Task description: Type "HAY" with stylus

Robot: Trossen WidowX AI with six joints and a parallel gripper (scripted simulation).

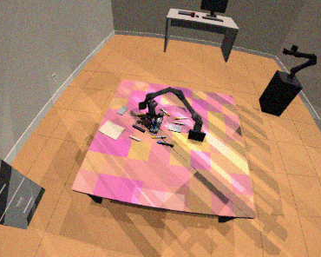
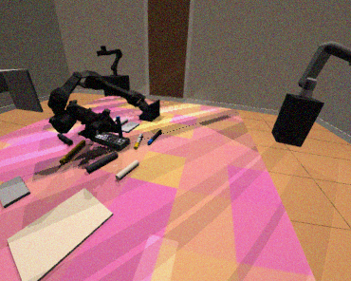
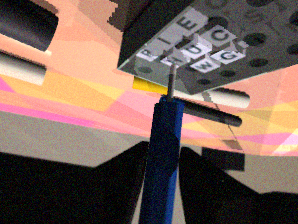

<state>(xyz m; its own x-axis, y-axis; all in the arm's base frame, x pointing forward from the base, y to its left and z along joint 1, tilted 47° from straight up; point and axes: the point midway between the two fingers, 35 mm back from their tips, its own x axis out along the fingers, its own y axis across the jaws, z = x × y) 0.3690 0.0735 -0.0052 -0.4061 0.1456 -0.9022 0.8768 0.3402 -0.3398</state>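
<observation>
Right now my gripper tip is 10 mm above the blue stylus. The rest, counted from my gripper tip: yellow marker: 130 mm ahead, 150 mm to the right, 60 mm below; then blue-tipped pen: 100 mm behind, 100 mm to the left, 70 mm below; then white sheet: 350 mm ahead, 100 mm to the left, 70 mm below.
</observation>
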